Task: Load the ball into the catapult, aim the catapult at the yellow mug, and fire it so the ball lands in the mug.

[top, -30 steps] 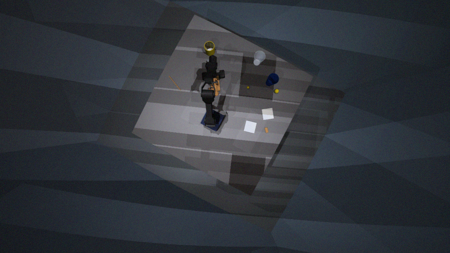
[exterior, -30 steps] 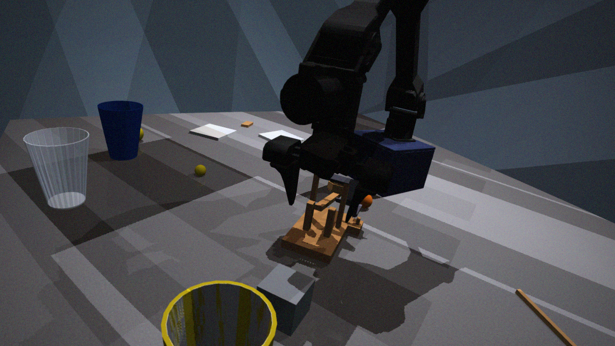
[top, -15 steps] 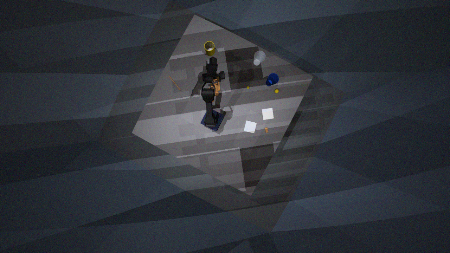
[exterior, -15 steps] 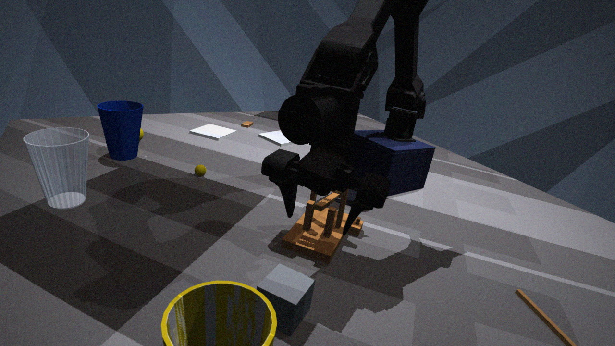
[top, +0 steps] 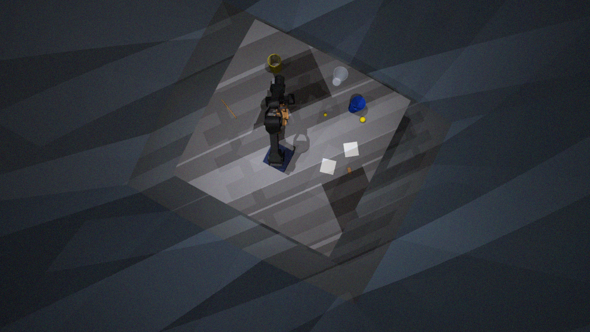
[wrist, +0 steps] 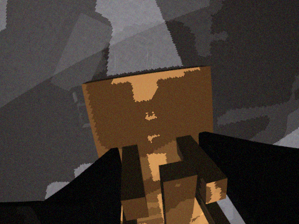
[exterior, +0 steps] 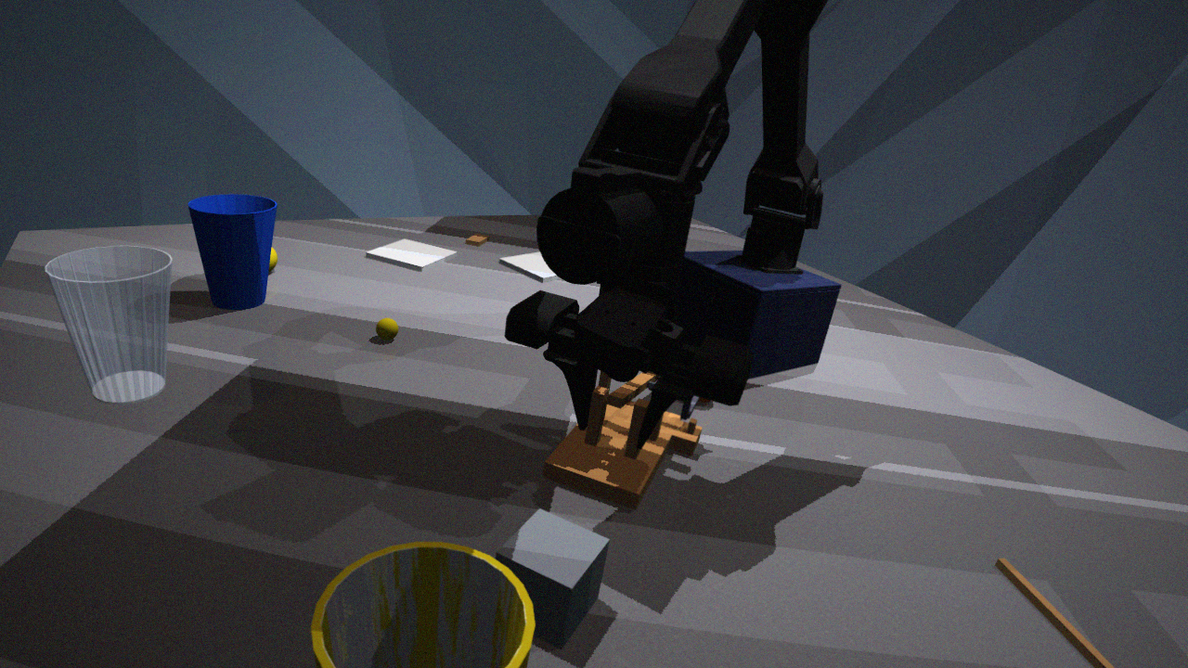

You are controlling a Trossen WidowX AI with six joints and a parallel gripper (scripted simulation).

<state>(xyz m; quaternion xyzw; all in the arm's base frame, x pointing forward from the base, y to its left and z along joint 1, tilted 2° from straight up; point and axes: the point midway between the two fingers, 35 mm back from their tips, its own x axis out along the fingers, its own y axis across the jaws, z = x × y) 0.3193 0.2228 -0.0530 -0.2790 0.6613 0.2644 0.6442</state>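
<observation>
My gripper tip is 160 mm past the orange ball, 90 mm to the left of it and 20 mm above it. Also, from my gripper tip: grey cube (130 mm to the left, 100 mm ahead, 10 mm below); wooden catapult (60 mm behind, 40 mm to the right, 20 mm above); yellow mug (200 mm to the left, 190 mm ahead).
</observation>
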